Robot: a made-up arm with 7 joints. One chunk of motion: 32 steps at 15 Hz.
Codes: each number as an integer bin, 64 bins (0 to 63) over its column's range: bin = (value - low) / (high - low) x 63, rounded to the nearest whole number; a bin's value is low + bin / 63 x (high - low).
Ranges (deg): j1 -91.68..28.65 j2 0..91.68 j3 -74.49..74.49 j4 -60.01..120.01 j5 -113..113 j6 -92.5..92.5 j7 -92.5..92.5
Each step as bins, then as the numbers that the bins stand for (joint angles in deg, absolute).
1 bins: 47 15 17 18 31 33 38
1 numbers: -1.91 21.83 -34.29 -8.58 -1.79 4.40 19.09
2 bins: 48 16 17 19 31 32 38
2 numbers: 0.00 23.28 -34.29 -5.72 -1.79 1.47 19.09
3 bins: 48 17 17 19 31 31 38
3 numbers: 0.00 24.74 -34.29 -5.72 -1.79 -1.47 19.09
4 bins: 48 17 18 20 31 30 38
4 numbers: 0.00 24.74 -31.92 -2.86 -1.79 -4.40 19.09
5 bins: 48 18 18 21 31 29 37
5 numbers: 0.00 26.19 -31.92 0.00 -1.79 -7.34 16.15
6 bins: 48 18 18 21 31 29 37
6 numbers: 0.00 26.19 -31.92 0.00 -1.79 -7.34 16.15
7 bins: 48 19 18 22 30 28 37
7 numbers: 0.00 27.65 -31.92 2.85 -5.38 -10.28 16.15
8 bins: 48 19 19 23 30 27 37
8 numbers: 0.00 27.65 -29.56 5.71 -5.38 -13.21 16.15
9 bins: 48 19 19 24 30 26 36
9 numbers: 0.00 27.65 -29.56 8.57 -5.38 -16.15 13.21
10 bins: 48 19 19 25 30 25 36
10 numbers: 0.00 27.65 -29.56 11.43 -5.38 -19.09 13.21
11 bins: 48 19 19 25 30 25 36
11 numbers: 0.00 27.65 -29.56 11.43 -5.38 -19.09 13.21
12 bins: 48 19 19 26 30 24 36
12 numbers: 0.00 27.65 -29.56 14.28 -5.38 -22.02 13.21
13 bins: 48 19 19 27 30 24 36
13 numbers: 0.00 27.65 -29.56 17.14 -5.38 -22.02 13.21
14 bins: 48 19 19 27 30 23 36
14 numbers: 0.00 27.65 -29.56 17.14 -5.38 -24.96 13.21
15 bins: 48 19 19 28 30 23 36
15 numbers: 0.00 27.65 -29.56 20.00 -5.38 -24.96 13.21
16 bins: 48 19 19 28 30 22 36
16 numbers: 0.00 27.65 -29.56 20.00 -5.38 -27.90 13.21
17 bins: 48 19 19 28 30 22 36
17 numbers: 0.00 27.65 -29.56 20.00 -5.38 -27.90 13.21
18 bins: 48 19 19 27 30 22 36
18 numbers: 0.00 27.65 -29.56 17.14 -5.38 -27.90 13.21
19 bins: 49 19 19 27 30 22 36
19 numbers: 1.91 27.65 -29.56 17.14 -5.38 -27.90 13.21
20 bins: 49 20 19 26 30 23 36
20 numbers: 1.91 29.10 -29.56 14.28 -5.38 -24.96 13.21
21 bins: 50 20 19 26 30 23 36
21 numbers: 3.82 29.10 -29.56 14.28 -5.38 -24.96 13.21
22 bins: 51 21 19 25 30 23 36
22 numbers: 5.73 30.56 -29.56 11.43 -5.38 -24.96 13.21
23 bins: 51 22 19 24 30 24 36
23 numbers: 5.73 32.02 -29.56 8.57 -5.38 -22.02 13.21
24 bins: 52 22 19 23 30 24 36
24 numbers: 7.64 32.02 -29.56 5.71 -5.38 -22.02 13.21
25 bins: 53 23 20 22 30 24 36
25 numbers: 9.55 33.47 -27.19 2.85 -5.38 -22.02 13.21
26 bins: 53 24 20 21 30 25 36
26 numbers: 9.55 34.93 -27.19 0.00 -5.38 -19.09 13.21
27 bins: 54 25 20 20 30 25 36
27 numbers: 11.46 36.38 -27.19 -2.86 -5.38 -19.09 13.21
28 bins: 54 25 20 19 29 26 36
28 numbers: 11.46 36.38 -27.19 -5.72 -8.97 -16.15 13.21
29 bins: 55 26 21 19 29 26 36
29 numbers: 13.37 37.84 -24.83 -5.72 -8.97 -16.15 13.21
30 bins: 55 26 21 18 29 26 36
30 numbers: 13.37 37.84 -24.83 -8.58 -8.97 -16.15 13.21
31 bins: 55 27 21 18 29 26 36
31 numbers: 13.37 39.29 -24.83 -8.58 -8.97 -16.15 13.21
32 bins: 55 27 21 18 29 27 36
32 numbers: 13.37 39.29 -24.83 -8.58 -8.97 -13.21 13.21
